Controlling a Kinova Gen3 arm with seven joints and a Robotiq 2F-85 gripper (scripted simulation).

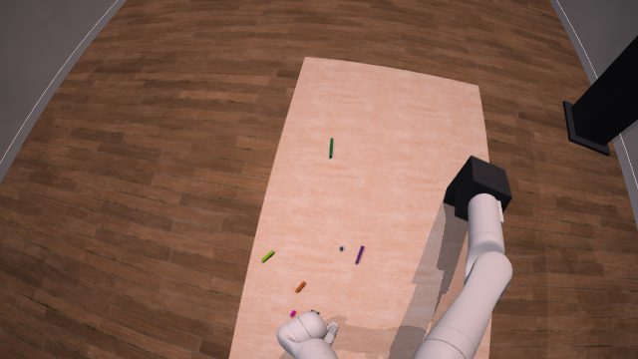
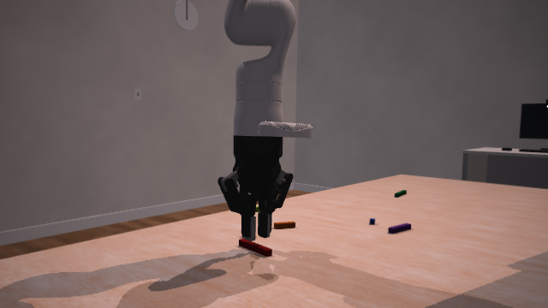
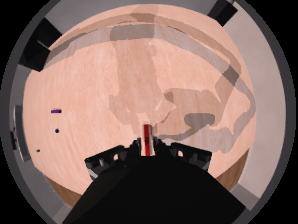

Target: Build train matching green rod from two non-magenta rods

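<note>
Now: hand 30 mm above the red rod. From my hand the other things lie so: lime rod (210 mm ahead, 190 mm to the right, 30 mm below); orange rod (130 mm to the right, 70 mm ahead, 30 mm below); magenta rod (70 mm ahead, 40 mm to the right, 30 mm below).
</note>
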